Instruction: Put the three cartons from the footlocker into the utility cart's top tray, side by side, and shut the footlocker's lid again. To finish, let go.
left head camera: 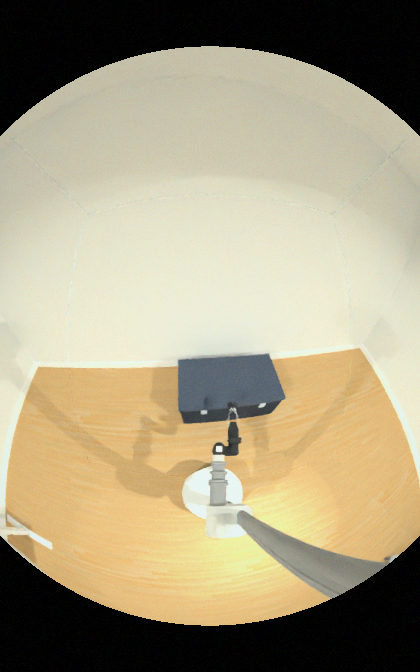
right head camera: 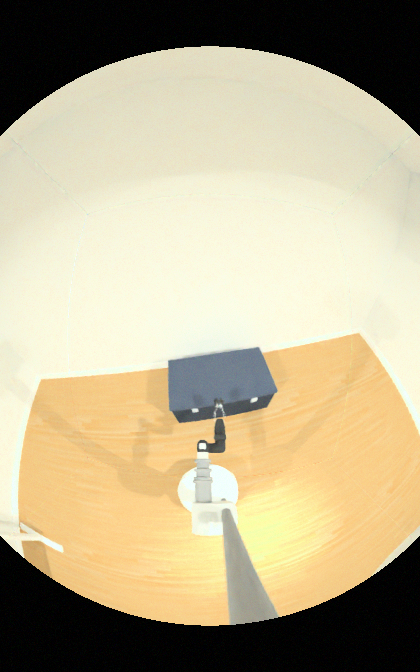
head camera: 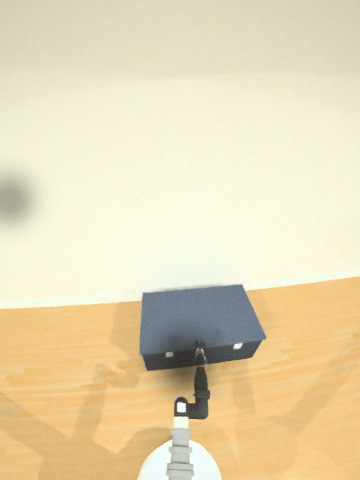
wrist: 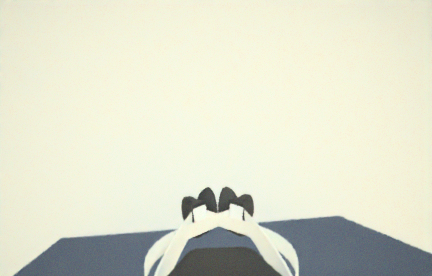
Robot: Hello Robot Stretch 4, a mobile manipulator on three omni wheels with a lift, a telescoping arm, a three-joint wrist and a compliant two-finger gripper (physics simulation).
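Frame: origin at the robot's base, x right, y ahead, z up, level; metres.
Seen in the pictures: gripper, between the fingertips: [head camera: 199,340] [wrist: 217,202].
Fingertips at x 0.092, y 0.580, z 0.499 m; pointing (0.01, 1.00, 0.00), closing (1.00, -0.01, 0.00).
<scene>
A point is followed by its place in that frame.
The dark blue footlocker [head camera: 200,315] @(x 0.124, y 0.840, z 0.324 m) [left head camera: 227,380] [right head camera: 220,377] stands on the floor against the wall, its lid lying flat and shut; two pale latches show on its front. The lid's top also shows in the wrist view [wrist: 360,245] @(x 0.411, y 0.894, z 0.324 m). My gripper [head camera: 200,344] @(x 0.092, y 0.580, z 0.499 m) [left head camera: 232,405] [right head camera: 218,401] [wrist: 217,202] @(x 0.092, y 0.580, z 0.499 m) is shut, its dark fingertips together with nothing between them. It points toward the wall, over the front edge of the lid, right of the middle between the latches; whether it touches the lid is unclear. The cartons and the utility cart do not show, and the footlocker's inside is hidden.
The pale wall [head camera: 190,175] @(x 0.036, y 1.278, z 1.156 m) [left head camera: 210,280] [right head camera: 210,280] rises right behind the footlocker. A thin white bar [left head camera: 35,536] [right head camera: 45,540] of some object shows at the lower left edge. My round white base [left head camera: 195,492] [right head camera: 185,490] stands in front of the footlocker.
</scene>
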